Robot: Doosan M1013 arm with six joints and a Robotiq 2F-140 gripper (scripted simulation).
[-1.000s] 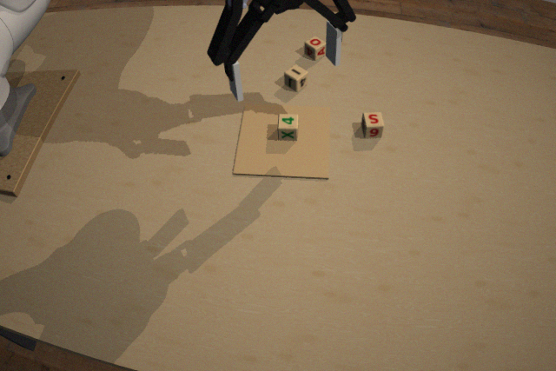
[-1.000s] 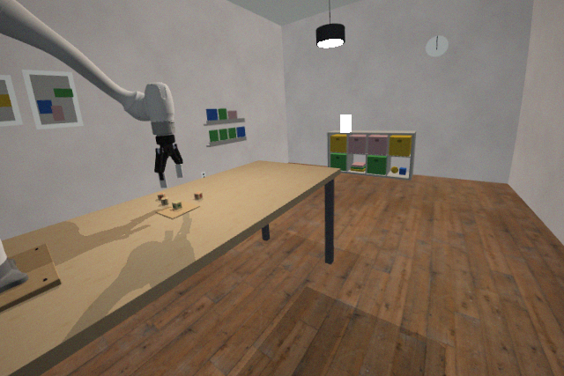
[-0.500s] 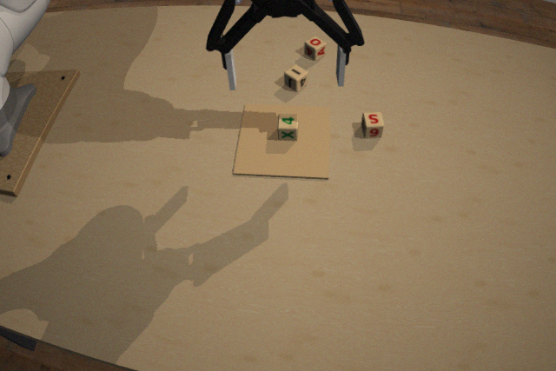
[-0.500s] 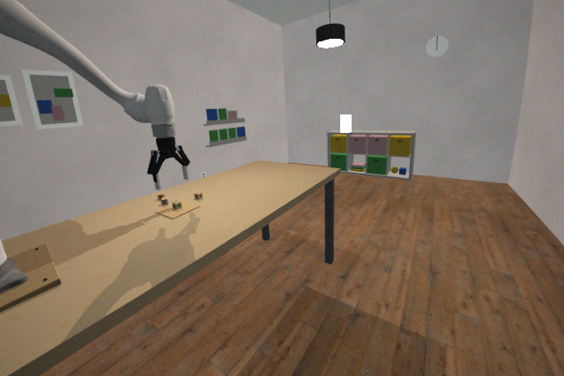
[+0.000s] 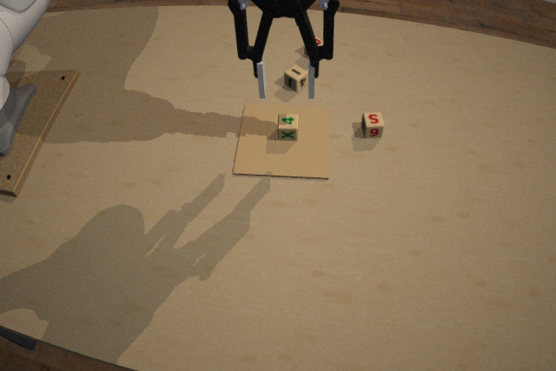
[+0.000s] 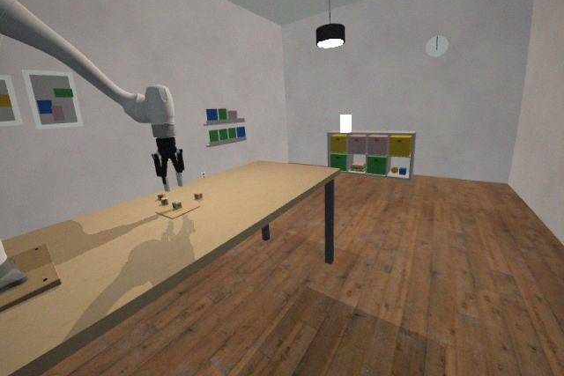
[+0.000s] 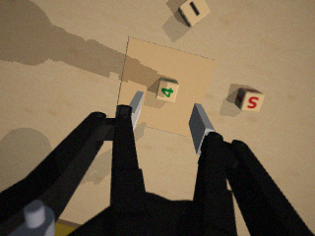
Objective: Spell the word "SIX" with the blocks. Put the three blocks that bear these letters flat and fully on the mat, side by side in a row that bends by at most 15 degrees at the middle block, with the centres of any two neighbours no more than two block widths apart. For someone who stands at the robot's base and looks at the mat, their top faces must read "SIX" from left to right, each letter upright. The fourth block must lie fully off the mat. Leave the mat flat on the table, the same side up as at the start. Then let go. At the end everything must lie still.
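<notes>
Now: hand 11 cm above the letter block. The rest, counted from my hand: tan mat: 13 cm below, 1 cm to the right, 1 cm behind; then I block: 12 cm to the left, 11 cm below, 2 cm ahead; then S block: 13 cm ahead, 11 cm below, 1 cm to the left.
</notes>
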